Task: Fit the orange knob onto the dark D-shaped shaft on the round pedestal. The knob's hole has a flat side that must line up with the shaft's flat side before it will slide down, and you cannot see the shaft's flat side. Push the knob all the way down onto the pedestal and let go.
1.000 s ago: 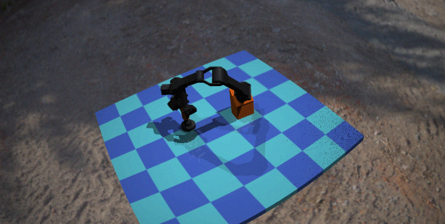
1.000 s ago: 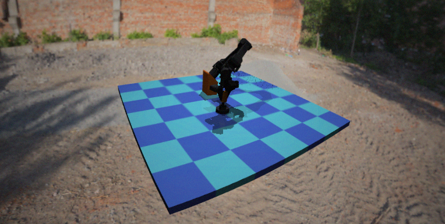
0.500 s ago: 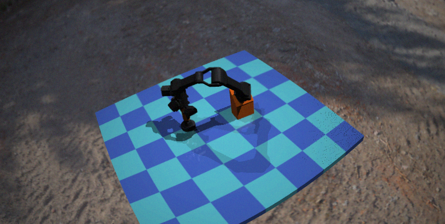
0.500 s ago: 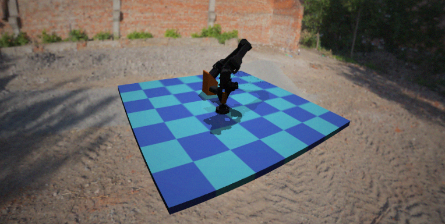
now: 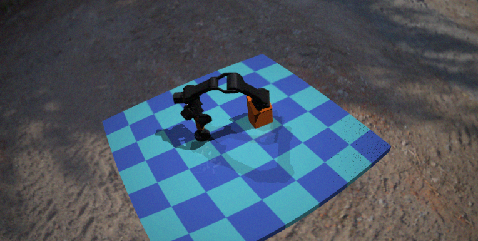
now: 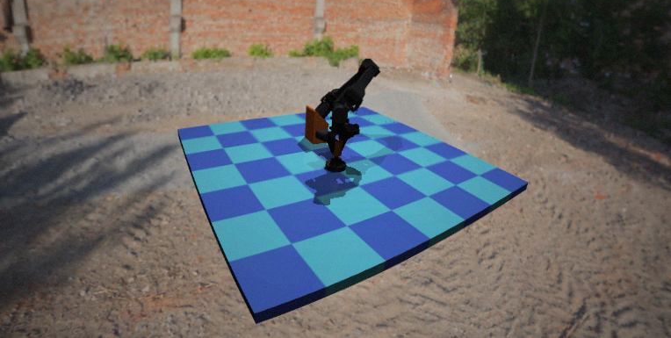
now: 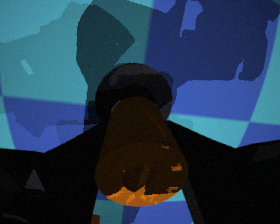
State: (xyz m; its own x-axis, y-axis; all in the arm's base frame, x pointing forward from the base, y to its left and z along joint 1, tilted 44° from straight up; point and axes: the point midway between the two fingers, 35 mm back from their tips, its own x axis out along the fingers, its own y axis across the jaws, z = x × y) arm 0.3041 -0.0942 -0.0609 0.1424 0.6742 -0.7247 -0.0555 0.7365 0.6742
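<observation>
Now: gripper tip 2 cm below the orange knob. Also, from my gripper tip: pedestal (4 cm below).
</observation>
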